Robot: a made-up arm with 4 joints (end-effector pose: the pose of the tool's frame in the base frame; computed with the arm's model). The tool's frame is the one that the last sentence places. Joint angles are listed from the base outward.
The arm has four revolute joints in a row. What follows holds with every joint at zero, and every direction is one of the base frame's. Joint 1 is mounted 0.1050 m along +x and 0.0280 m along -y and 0.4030 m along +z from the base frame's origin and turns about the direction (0.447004, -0.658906, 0.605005). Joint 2 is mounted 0.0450 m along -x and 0.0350 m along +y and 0.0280 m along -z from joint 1 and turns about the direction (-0.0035, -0.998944, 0.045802). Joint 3 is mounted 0.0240 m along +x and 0.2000 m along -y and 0.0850 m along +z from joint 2 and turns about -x. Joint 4 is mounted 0.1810 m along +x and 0.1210 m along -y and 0.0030 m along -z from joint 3 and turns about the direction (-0.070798, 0.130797, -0.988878). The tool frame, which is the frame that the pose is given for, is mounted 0.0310 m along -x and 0.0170 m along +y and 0.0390 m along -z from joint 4; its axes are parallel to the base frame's.
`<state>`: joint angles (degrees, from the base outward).
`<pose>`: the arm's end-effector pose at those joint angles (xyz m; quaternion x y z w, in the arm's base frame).
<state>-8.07 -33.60 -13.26 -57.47</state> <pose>0.1691 -0.3300 0.2981 0.2589 0.1770 0.3401 0.8866</pose>
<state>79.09 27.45 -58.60 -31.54</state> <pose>0.2990 -0.0950 0.5030 0.5382 -0.5228 0.6320 0.1942</pose>
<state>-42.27 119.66 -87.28 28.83</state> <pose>0.0443 -0.0414 0.6194 0.3525 -0.3491 0.3361 0.8005</pose>
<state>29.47 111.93 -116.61 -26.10</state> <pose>-0.0070 -0.1529 0.4815 -0.3460 0.5227 -0.7661 0.1418</pose>
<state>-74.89 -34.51 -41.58 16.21</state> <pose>-0.0503 -0.2432 0.4473 0.0266 0.4418 -0.7105 0.5471</pose>
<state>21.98 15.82 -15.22 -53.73</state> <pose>0.2867 -0.2733 0.4240 0.1298 -0.3679 0.5382 0.7471</pose>
